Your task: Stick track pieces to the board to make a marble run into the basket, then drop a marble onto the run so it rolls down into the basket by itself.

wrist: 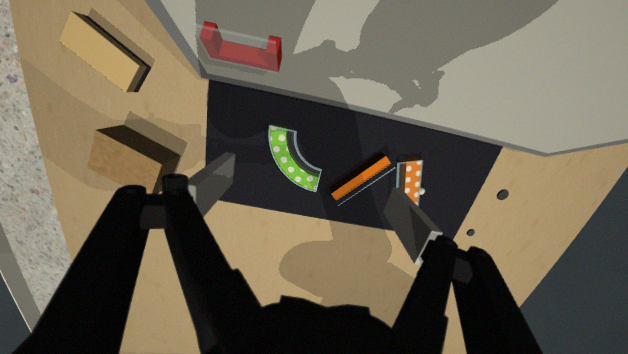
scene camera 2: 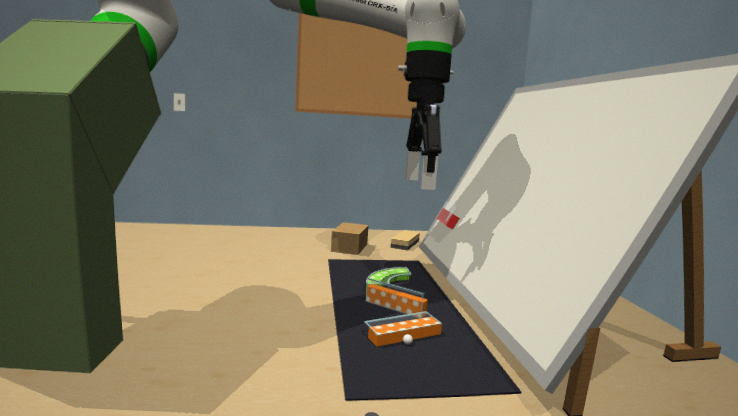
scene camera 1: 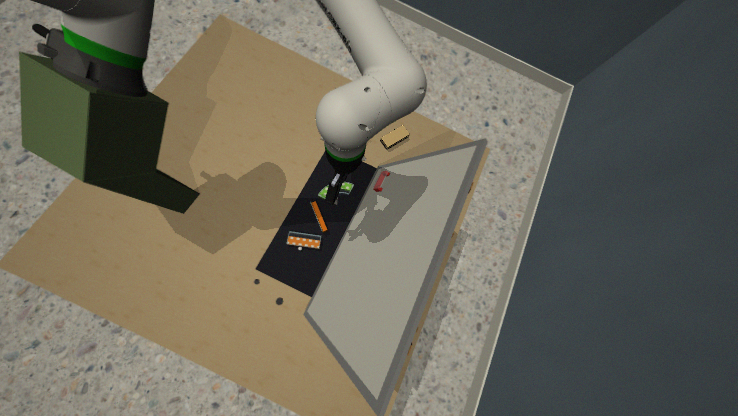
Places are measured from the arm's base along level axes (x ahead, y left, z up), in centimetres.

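Where they show: gripper, fingertip midpoint: (wrist: 313,184) (scene camera 2: 419,184) (scene camera 1: 344,182); arm's base at its link origin: (scene camera 2: 100,69) (scene camera 1: 104,80).
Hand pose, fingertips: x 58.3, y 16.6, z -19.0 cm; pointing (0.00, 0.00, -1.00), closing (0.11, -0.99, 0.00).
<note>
Each offset is from my fingertips to the centre of the thing. "pt": to the spot under its first point. Level surfaces: height alone.
My gripper (scene camera 1: 333,196) (scene camera 2: 420,173) (wrist: 313,184) is open and empty, high above the far part of the dark mat @[dz -23.6 cm] (scene camera 1: 310,268) (scene camera 2: 423,372) (wrist: 240,110). Below it lies a green dotted curved track piece @[pt dx -2.2, dy +5.0, dz -21.4 cm] (scene camera 1: 346,187) (scene camera 2: 373,279) (wrist: 284,159), partly hidden by a finger in the first scene view. One orange straight piece @[pt dx -4.5, dy -11.7, dz -20.4 cm] (scene camera 1: 318,216) (scene camera 2: 396,299) (wrist: 361,179) lies on its side at a slant. Another orange straight piece (scene camera 1: 303,241) (scene camera 2: 405,330) (wrist: 412,175) has a white marble @[dx -3.4, dy -25.8, dz -22.8 cm] (scene camera 1: 299,248) (scene camera 2: 407,339) (wrist: 422,191) beside it. The red basket @[pt dx +9.5, dy +10.0, dz -6.9 cm] (scene camera 1: 381,181) (scene camera 2: 448,218) (wrist: 245,54) is on the board's lower far corner.
The tilted white board (scene camera 1: 413,284) (scene camera 2: 594,155) (wrist: 500,90) rises beside the mat. A brown block @[dx -14.6, dy +30.5, dz -20.9 cm] (scene camera 2: 348,238) (wrist: 125,155) and a yellow eraser-like block @[dx +2.5, dy +37.6, dz -22.4 cm] (scene camera 1: 394,136) (scene camera 2: 404,238) (wrist: 102,52) lie beyond the mat. A green pedestal (scene camera 1: 54,118) (scene camera 2: 36,206) stands opposite the board.
</note>
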